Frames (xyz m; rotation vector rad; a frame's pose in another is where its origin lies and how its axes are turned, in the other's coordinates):
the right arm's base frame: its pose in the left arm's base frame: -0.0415 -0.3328 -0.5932 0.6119 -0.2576 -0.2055
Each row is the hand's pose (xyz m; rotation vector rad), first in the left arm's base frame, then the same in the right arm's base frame.
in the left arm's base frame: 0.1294 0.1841 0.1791 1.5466 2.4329 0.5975
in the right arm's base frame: 0.1617 0.8880 0.2797 1.1789 2.6185 -0.3284
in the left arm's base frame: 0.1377 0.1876 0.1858 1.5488 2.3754 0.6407
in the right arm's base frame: 0.1698 0.8957 0.2806 1.1770 2.5845 -0.2667
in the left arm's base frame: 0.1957 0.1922 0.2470 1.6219 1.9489 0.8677
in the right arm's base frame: 0.2344 0.9420 0.3091 1.2226 2.2854 0.0883
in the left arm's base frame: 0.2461 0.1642 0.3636 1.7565 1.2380 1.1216
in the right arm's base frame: 0.3102 0.9940 0.4011 1.3455 1.7273 0.5332
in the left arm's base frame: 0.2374 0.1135 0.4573 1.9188 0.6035 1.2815
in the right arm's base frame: 0.3320 1.0077 0.5048 1.5331 1.1960 0.8297
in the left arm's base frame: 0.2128 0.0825 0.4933 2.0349 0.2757 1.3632
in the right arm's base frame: 0.3233 1.0013 0.5572 1.6785 0.9173 0.9614
